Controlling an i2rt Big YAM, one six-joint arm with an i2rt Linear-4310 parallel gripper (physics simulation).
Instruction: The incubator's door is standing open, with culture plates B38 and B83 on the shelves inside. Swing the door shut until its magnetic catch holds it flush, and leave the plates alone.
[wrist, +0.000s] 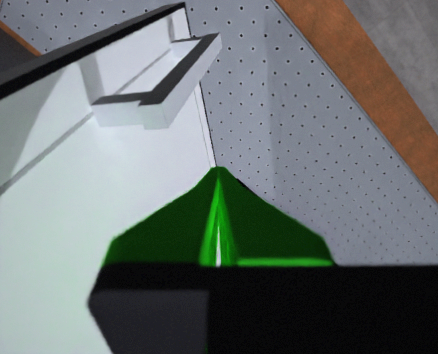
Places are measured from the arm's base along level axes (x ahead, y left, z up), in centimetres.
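Pixels of known places: gripper, between the fingertips: (218, 178).
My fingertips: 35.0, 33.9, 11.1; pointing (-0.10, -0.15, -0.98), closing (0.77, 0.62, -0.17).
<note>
Ahead of a thing's pixels: the offset from my fingertips to its top centre, as dx, dy, dz. "*": to the spot under its first point. Level surfaces: height alone.
The incubator's door {* -3.7, -4.9, -2.0} (125, 165) fills the left side of the wrist view as a large white panel with a dark top edge. Its bar handle {* -4.0, +0.8, -4.6} (185, 75) stands out from the panel's outer face at the upper middle. My gripper (218, 178) is shut and empty. Its green fingertips overlap the door's lower right edge in the view, below the handle and apart from it. Whether the tips touch the panel cannot be told. The incubator's inside and the plates B38 and B83 do not show, and neither does the door's catch.
A grey perforated table top {dz -34.1} (310, 150) lies beyond the door. An orange-brown wooden border (370, 85) runs along its right side, with grey floor (405, 40) past it. A dark surface (15, 52) with a brown edge shows at the upper left, behind the door.
</note>
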